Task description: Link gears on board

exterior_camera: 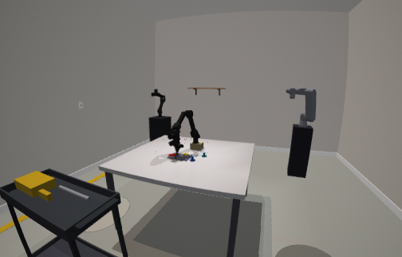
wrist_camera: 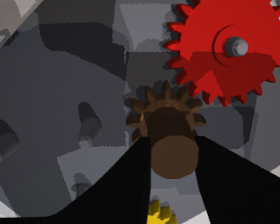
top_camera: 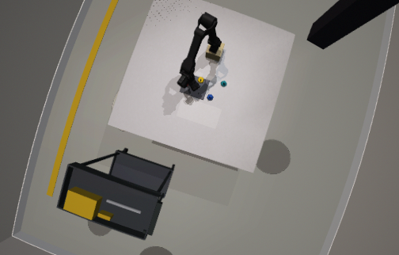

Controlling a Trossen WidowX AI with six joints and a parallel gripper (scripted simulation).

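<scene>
The teal gear is 12 cm behind my gripper tip, 25 cm to the left of it and 3 cm below it. The rest, counted from my gripper tip: yellow gear (7 cm behind, 6 cm to the left, 3 cm below); blue gear (3 cm ahead, 19 cm to the left, 3 cm below); brown gear (1 cm below).
</scene>
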